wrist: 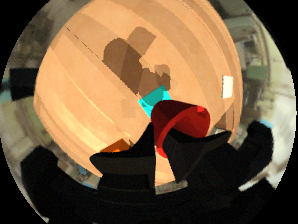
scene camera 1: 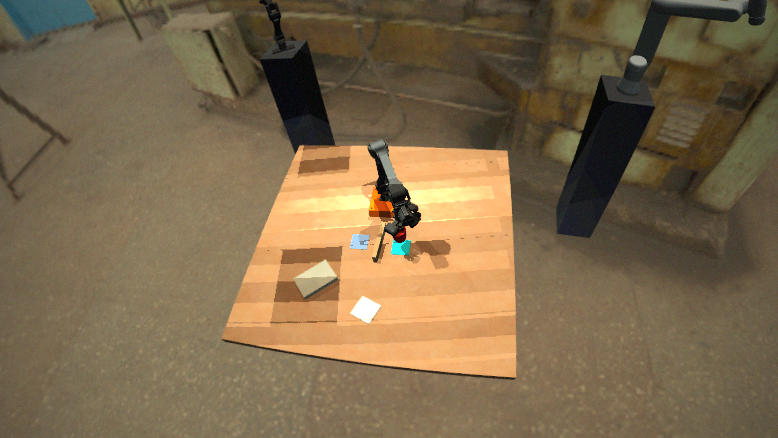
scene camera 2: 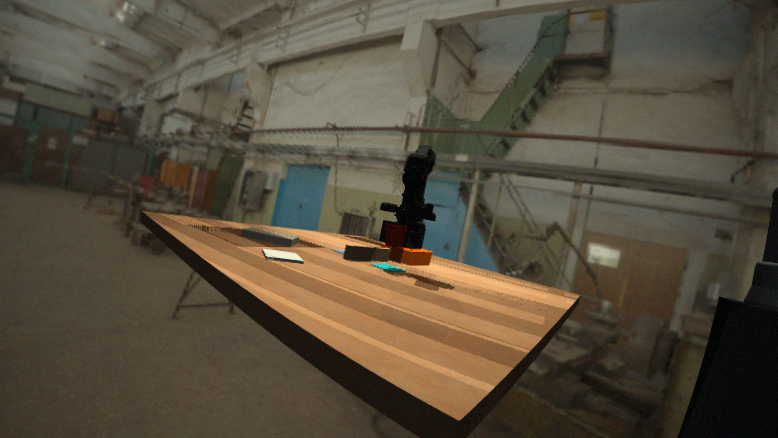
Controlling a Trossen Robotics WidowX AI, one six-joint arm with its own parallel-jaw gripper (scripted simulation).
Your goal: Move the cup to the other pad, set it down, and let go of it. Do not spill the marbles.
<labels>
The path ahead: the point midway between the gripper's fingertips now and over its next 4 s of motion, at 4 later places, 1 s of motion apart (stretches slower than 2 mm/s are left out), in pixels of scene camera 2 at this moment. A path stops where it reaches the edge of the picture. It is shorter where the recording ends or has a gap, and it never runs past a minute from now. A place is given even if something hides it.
My gripper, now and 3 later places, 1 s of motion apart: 403, 237; 401, 249; 400, 253; 403, 243
</labels>
